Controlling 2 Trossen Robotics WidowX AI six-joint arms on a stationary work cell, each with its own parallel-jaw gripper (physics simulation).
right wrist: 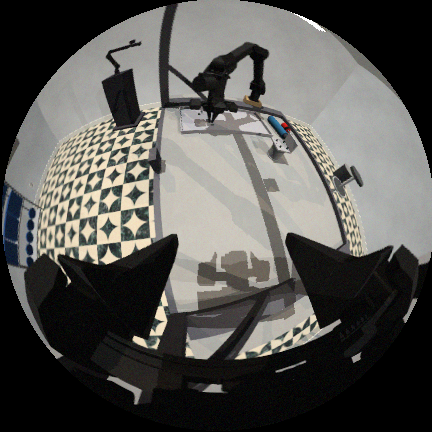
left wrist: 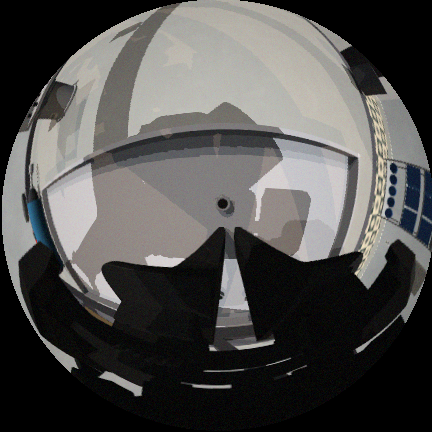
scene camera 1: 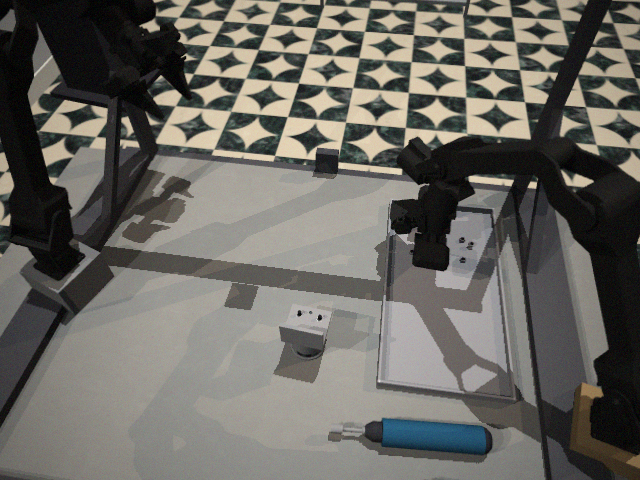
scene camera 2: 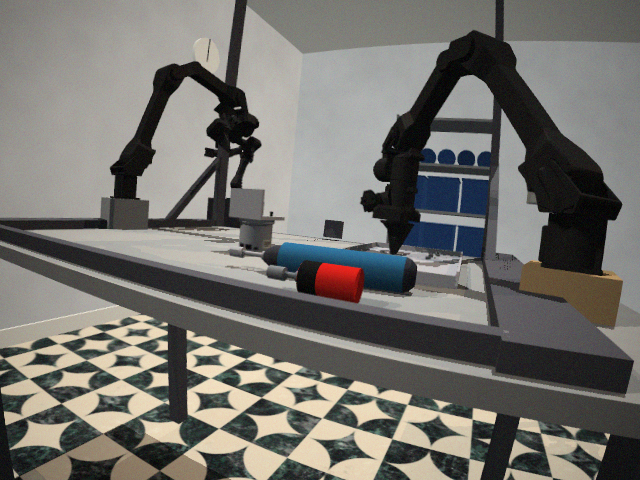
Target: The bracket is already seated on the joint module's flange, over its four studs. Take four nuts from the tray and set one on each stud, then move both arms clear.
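Seen in the pictures: left gripper, fingertip midpoint: [right wrist: 210, 121] [left wrist: 228, 231] [scene camera 2: 393, 254]; right gripper, fingertip midpoint: [right wrist: 233, 239] [scene camera 1: 177, 108] [scene camera 2: 240, 157]; left arm's base, origin of the base link: [right wrist: 252, 98] [scene camera 1: 615, 425] [scene camera 2: 571, 268]; right arm's base, origin of the base link: [scene camera 1: 59, 261] [scene camera 2: 124, 198].
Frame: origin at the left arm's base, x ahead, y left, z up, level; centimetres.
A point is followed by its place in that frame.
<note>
The white bracket [scene camera 1: 301, 335] @[x 47.4, y 7.2, z 4.9 cm] [scene camera 2: 247, 203] @[x 47.0, y 7.2, z 3.9 cm] [right wrist: 281, 145] @[x 48.9, y 3.7, z 2.0 cm] sits on the joint module [scene camera 2: 255, 235] @[x 46.0, y 5.7, z -1.4 cm]; dark stud ends show on top. The tray [scene camera 1: 381, 335] @[x 36.6, y -2.0, z -3.0 cm] [left wrist: 217, 132] @[x 41.5, y -21.1, z -3.7 cm] stands right in scene camera 1. My left gripper [scene camera 2: 395, 252] @[x 34.9, y -23.6, z -4.2 cm] [left wrist: 228, 231] @[x 34.9, y -23.6, z -4.2 cm] [right wrist: 210, 121] @[x 34.9, y -23.6, z -4.2 cm] is low over the tray, its fingertips almost together, with no nut visible between them. One nut [left wrist: 223, 204] @[x 37.1, y -22.6, z -3.6 cm] [scene camera 1: 412, 252] @[x 36.9, y -22.3, z -3.7 cm] lies on the tray just beyond the tips. Other nuts [scene camera 1: 462, 240] [left wrist: 220, 295] lie on the tray behind the fingers. My right gripper [scene camera 1: 175, 107] @[x 85.9, y -21.2, z 17.6 cm] [right wrist: 233, 239] @[x 85.9, y -21.2, z 17.6 cm] is open and empty, high at the far left.
A blue screwdriver-like tool [scene camera 1: 434, 435] @[x 23.9, y 11.8, z -0.6 cm] [scene camera 2: 341, 266] lies near the front edge, with a red and black tool [scene camera 2: 338, 281] @[x 18.6, y 19.7, z -2.4 cm] beside it in scene camera 2. A small dark block [scene camera 1: 327, 161] @[x 61.8, y -37.6, z -0.8 cm] stands at the back edge. Dark frame posts [scene camera 1: 566, 77] @[x 20.8, y -46.1, z 25.4 cm] rise at the sides.
</note>
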